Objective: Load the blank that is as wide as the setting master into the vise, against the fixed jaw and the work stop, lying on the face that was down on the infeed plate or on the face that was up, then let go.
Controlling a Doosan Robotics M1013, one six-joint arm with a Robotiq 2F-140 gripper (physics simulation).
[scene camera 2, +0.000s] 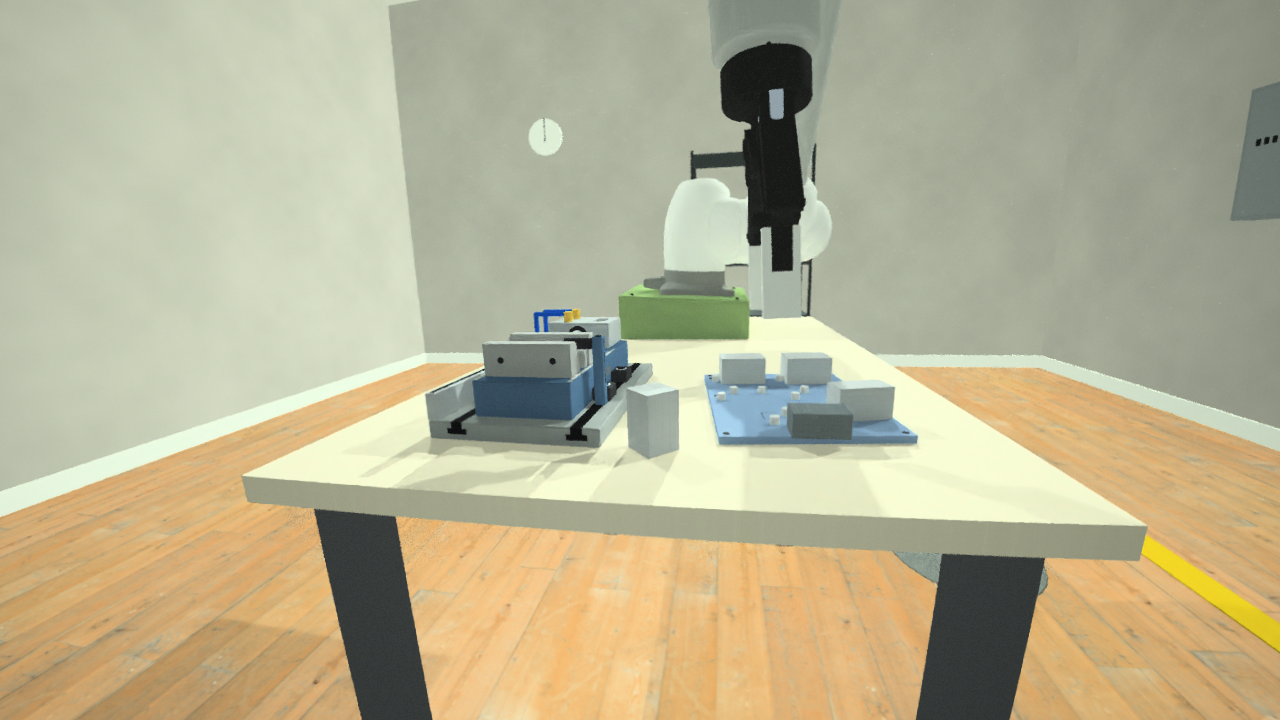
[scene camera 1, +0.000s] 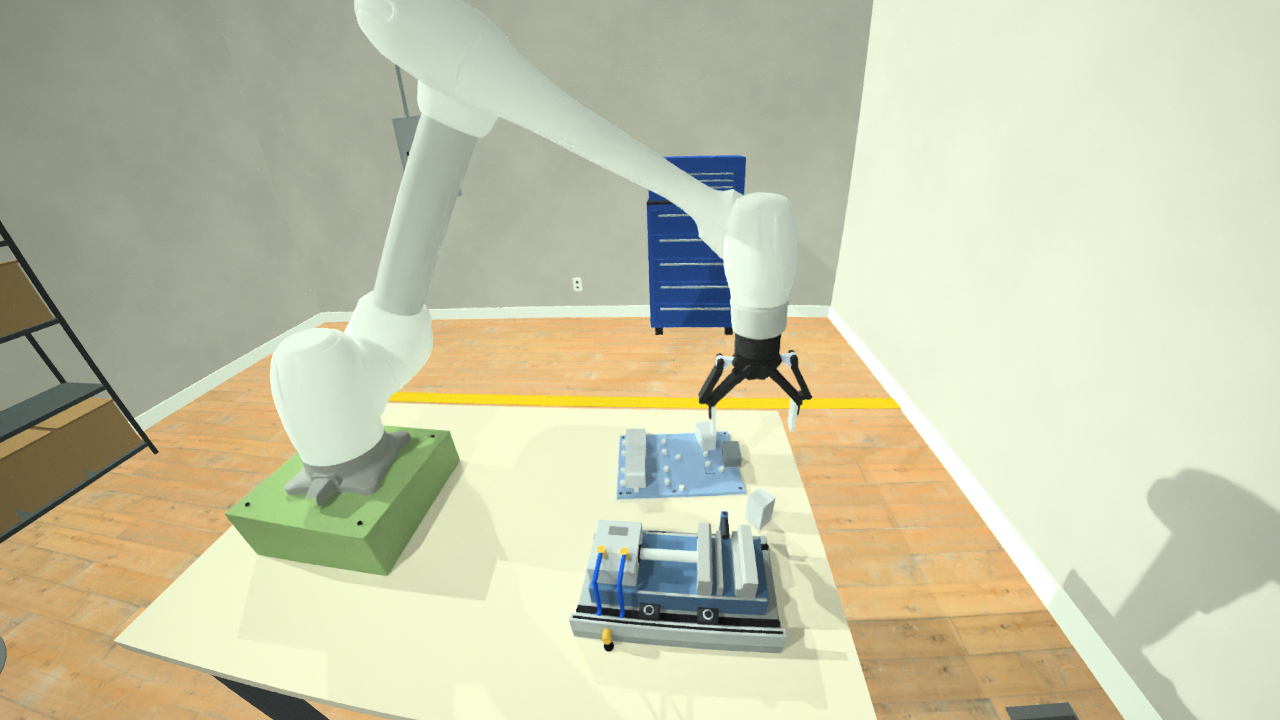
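My gripper is open and empty, pointing down above the far right part of the blue infeed plate. A light grey blank stands on end on the table between the plate and the vise, apart from both. Three light grey blocks and a dark grey block, perhaps the setting master, are on the plate. The fixed jaw and upright work stop are at the vise's right end in scene camera 1.
Small white pegs stand on the plate among the blocks. Blue hoses rise at the vise's actuator end. The green robot base stands at the other end of the table. The table's edge is near the standing blank.
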